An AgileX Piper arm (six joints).
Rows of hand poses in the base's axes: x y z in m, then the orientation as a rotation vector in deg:
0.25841 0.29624 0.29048 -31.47 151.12 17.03
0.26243 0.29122 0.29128 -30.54 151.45 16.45
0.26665 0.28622 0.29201 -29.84 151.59 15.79
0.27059 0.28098 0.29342 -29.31 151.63 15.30
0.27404 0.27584 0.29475 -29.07 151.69 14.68
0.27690 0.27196 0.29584 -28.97 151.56 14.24
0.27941 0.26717 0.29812 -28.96 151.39 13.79
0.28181 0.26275 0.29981 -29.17 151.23 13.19
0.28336 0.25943 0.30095 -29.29 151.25 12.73
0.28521 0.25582 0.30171 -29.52 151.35 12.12
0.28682 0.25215 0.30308 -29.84 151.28 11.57
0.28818 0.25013 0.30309 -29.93 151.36 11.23
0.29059 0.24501 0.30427 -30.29 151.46 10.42
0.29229 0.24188 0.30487 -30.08 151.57 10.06
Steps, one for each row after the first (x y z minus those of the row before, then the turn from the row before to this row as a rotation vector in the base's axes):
0.00402 -0.00502 0.00080 -0.29 0.10 -0.77
0.00422 -0.00500 0.00073 -0.34 -0.07 -0.61
0.00394 -0.00524 0.00141 -0.24 -0.11 -0.45
0.00345 -0.00514 0.00133 -0.39 -0.09 -0.27
0.00286 -0.00388 0.00109 -0.25 -0.23 -0.14
0.00251 -0.00479 0.00228 -0.26 -0.26 -0.07
0.00240 -0.00442 0.00169 -0.41 -0.26 0.06
0.00155 -0.00332 0.00114 -0.34 -0.06 0.01
0.00185 -0.00361 0.00076 -0.48 0.00 0.05
0.00161 -0.00367 0.00137 -0.42 -0.14 0.14
0.00136 -0.00202 0.00001 -0.26 0.02 0.00
0.00241 -0.00512 0.00118 -0.64 -0.02 0.11
0.00170 -0.00313 0.00060 -0.23 0.01 -0.21

